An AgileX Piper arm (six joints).
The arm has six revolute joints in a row. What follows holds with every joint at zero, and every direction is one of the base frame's.
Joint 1 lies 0.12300 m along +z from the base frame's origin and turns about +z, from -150.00 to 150.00 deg.
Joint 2 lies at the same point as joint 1 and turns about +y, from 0.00 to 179.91 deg.
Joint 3 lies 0.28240 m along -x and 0.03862 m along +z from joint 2 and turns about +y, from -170.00 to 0.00 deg.
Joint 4 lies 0.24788 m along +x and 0.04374 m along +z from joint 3 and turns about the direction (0.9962, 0, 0.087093), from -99.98 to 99.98 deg.
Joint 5 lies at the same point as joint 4 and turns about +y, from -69.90 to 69.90 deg.
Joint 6 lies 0.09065 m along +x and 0.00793 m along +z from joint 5 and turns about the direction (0.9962, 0, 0.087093), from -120.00 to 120.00 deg.
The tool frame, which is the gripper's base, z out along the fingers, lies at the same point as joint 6; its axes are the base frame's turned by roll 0.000, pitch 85.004 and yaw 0.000 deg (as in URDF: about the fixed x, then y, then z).
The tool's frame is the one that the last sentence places.
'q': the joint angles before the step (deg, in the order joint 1, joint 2, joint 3, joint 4, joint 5, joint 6). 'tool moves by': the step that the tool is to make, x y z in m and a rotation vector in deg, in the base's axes. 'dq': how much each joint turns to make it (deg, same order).
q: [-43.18 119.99 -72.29 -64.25 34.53 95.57]
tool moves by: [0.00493 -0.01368 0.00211 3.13 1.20 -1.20]
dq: [-1.11 2.25 -5.70 9.52 2.55 -10.32]
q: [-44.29 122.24 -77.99 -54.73 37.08 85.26]
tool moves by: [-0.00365 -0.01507 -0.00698 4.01 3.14 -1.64]
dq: [-1.87 3.08 -4.87 7.33 3.89 -9.01]
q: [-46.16 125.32 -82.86 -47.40 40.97 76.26]
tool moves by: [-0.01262 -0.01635 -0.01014 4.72 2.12 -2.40]
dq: [-2.96 2.79 -3.63 6.44 3.14 -7.44]
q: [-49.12 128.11 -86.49 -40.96 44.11 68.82]
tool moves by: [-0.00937 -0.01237 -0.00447 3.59 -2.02 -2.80]
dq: [-2.61 1.48 -2.56 6.52 0.74 -4.62]
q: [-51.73 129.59 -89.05 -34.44 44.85 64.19]
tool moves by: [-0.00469 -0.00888 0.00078 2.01 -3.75 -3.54]
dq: [-1.84 0.66 -2.09 5.67 0.11 -1.76]
